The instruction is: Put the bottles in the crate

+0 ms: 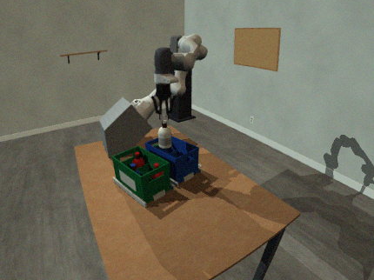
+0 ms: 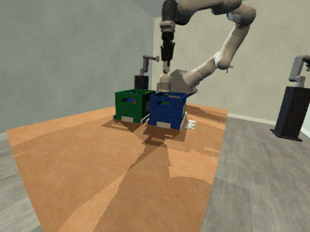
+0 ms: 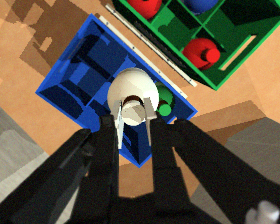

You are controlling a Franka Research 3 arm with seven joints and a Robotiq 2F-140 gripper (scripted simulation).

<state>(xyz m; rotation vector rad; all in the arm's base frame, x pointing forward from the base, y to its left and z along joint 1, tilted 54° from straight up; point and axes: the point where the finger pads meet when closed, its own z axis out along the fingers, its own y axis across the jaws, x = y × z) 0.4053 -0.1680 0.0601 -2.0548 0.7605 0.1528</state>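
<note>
My gripper is now 80 mm above the white bottle. From my hand the other things lie so: green crate (260 mm below, 190 mm to the right, 30 mm ahead); green bottle (260 mm below, 80 mm behind, 20 mm to the right); blue crate (260 mm below, 40 mm to the left).
</note>
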